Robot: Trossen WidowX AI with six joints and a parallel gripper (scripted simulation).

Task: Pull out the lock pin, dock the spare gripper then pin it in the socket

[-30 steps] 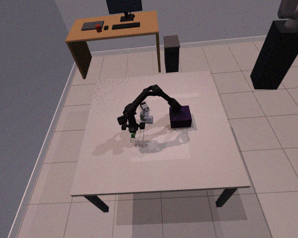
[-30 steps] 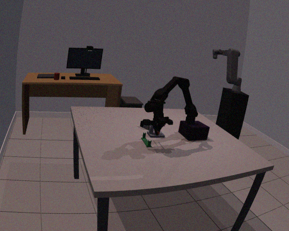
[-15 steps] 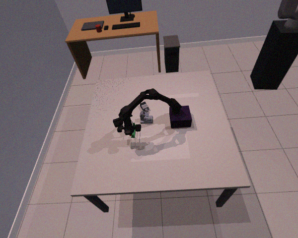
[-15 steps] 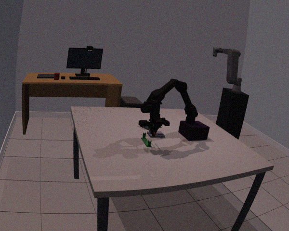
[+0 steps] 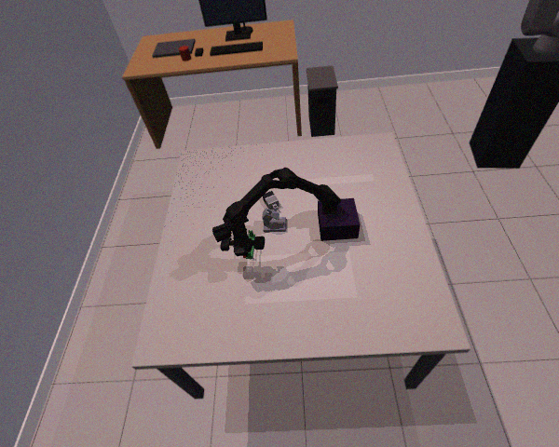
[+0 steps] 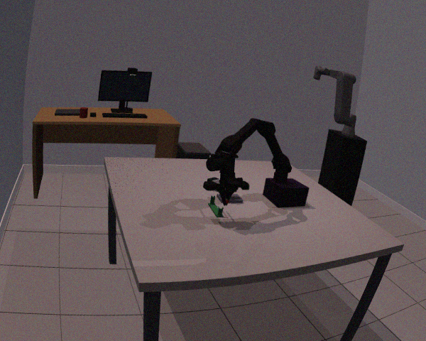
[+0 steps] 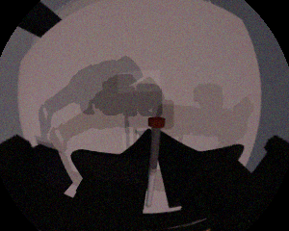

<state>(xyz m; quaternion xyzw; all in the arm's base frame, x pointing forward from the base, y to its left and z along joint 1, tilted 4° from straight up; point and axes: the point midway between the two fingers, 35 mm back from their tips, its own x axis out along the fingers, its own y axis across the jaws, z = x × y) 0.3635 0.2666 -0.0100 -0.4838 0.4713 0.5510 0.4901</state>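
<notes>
Now: the green bar 10 cm to the right of my gripper tip, 5 cm below it and 1 cm ahead of it. Also, from my gripper tip: grey mount: 23 cm to the right, 8 cm behind, 2 cm below; then spare gripper: 37 cm to the right, 6 cm behind, 5 cm below.
</notes>
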